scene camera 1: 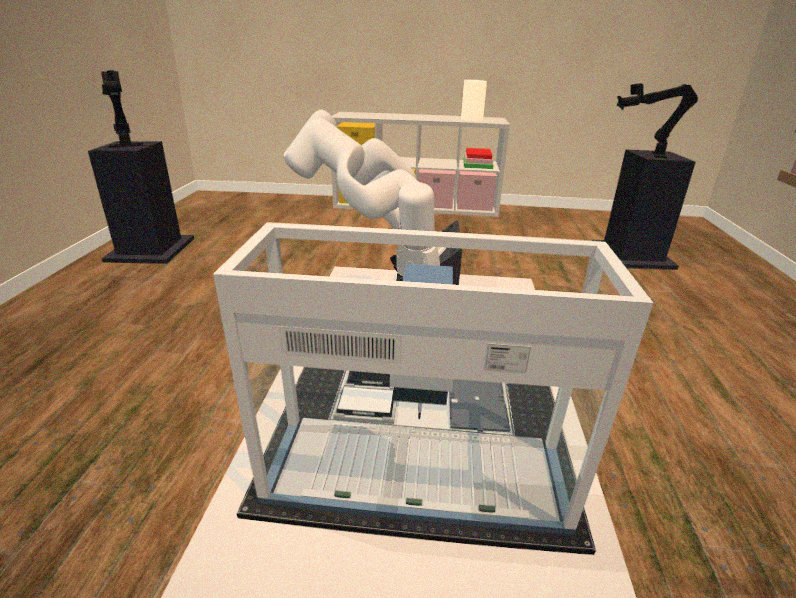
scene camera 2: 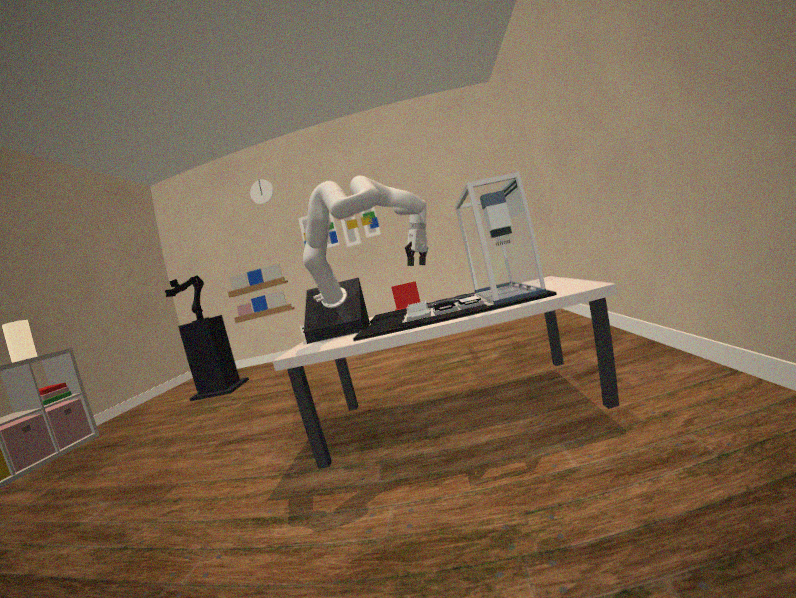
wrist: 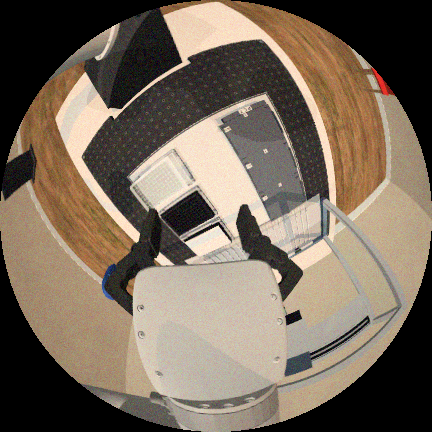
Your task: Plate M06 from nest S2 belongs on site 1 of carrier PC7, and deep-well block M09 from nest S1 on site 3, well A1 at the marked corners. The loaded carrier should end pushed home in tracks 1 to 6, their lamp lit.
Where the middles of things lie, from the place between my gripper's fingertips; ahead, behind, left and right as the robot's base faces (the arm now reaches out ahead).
Right now the clear well plate [wrist: 166,178] is 180 mm below my hand, 100 mm to the right of it and 40 mm behind it. The rest, counted from my hand: grey carrier [wrist: 253,131] (200 mm below, 150 mm to the left, 90 mm ahead).
